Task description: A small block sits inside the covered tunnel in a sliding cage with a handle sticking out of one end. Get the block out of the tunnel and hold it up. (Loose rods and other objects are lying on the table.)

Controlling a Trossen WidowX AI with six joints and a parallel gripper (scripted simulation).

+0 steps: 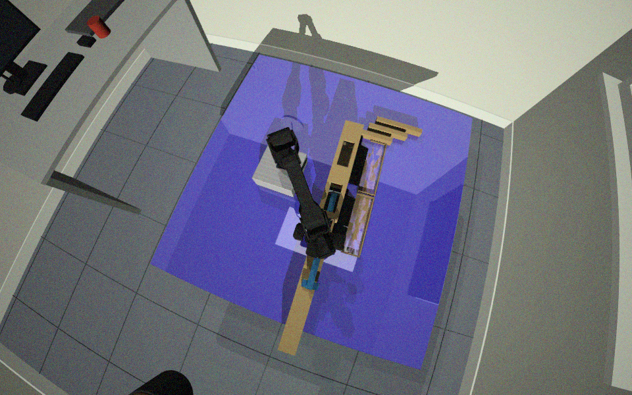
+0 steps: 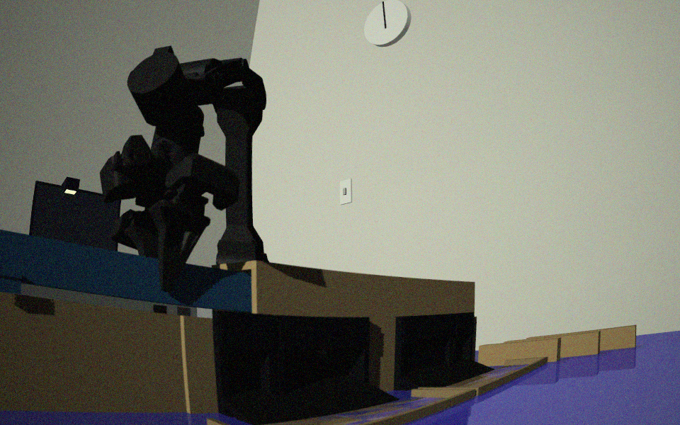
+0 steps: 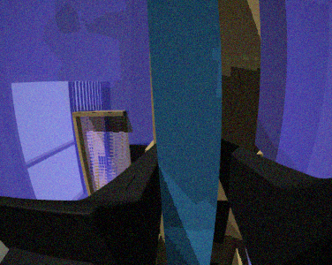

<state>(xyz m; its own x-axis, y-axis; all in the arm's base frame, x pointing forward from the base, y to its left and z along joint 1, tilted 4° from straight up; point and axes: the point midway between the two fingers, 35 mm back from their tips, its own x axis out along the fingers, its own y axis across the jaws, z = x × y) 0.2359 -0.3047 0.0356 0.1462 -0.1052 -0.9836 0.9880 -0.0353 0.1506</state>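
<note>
Right now my gripper tip is 2 cm short of the tan covered tunnel, 7 cm to the right of it and 5 cm above it.
</note>
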